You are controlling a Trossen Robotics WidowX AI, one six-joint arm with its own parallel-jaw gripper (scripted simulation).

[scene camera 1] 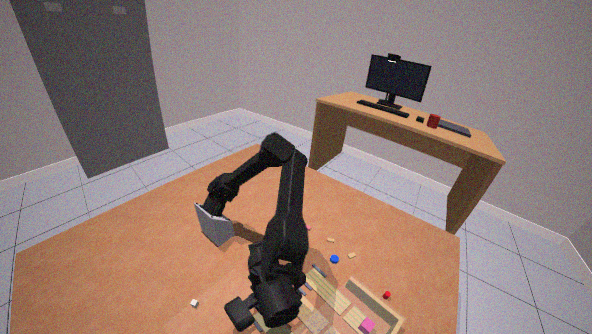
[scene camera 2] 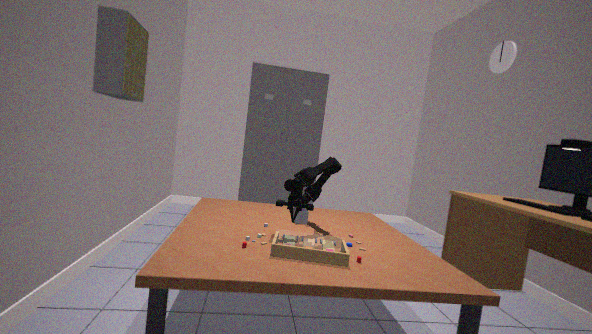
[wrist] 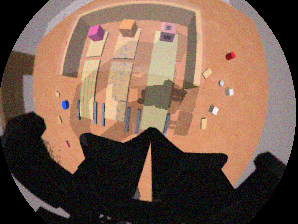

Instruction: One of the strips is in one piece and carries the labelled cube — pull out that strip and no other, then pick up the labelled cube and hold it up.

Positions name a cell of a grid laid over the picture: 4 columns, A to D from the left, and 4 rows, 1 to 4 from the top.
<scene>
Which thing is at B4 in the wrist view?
My gripper.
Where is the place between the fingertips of my gripper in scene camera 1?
B4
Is my gripper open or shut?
Shut.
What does my gripper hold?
Nothing.
</scene>
